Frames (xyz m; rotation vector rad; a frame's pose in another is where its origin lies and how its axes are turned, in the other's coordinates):
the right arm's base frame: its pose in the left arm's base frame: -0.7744 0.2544 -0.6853 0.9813 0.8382 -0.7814
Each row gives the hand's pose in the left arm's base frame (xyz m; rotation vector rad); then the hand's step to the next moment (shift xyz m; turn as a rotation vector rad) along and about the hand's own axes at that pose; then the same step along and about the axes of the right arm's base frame.
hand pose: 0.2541 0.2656 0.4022 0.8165 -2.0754 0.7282
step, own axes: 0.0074 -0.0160 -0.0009 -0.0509 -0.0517 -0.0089
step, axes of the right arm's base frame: -0.0027 0.0071 0.0159 0.0551 0.0444 0.0181
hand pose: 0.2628 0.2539 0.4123 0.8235 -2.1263 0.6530
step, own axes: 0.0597 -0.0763 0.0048 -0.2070 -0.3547 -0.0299
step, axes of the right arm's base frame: -0.0270 0.0154 0.0919 0.2691 0.2415 0.1971
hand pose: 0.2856 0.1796 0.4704 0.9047 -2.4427 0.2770
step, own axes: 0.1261 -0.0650 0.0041 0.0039 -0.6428 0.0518
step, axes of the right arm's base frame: -0.0534 -0.0522 0.1207 0.3022 0.1489 0.5499
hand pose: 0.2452 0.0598 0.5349 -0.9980 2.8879 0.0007
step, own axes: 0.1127 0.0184 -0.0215 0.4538 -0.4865 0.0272
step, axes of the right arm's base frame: -0.0468 -0.1018 0.0306 0.1373 -0.2976 0.5796
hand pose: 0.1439 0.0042 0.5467 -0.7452 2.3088 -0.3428
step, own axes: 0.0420 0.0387 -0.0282 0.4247 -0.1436 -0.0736
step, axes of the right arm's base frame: -0.0136 -0.0563 -0.0266 0.0453 -0.3811 0.2432
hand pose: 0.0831 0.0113 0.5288 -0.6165 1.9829 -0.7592
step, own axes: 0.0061 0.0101 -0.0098 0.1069 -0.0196 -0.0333
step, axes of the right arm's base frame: -0.0010 -0.0115 -0.0101 0.0069 -0.1055 0.0417
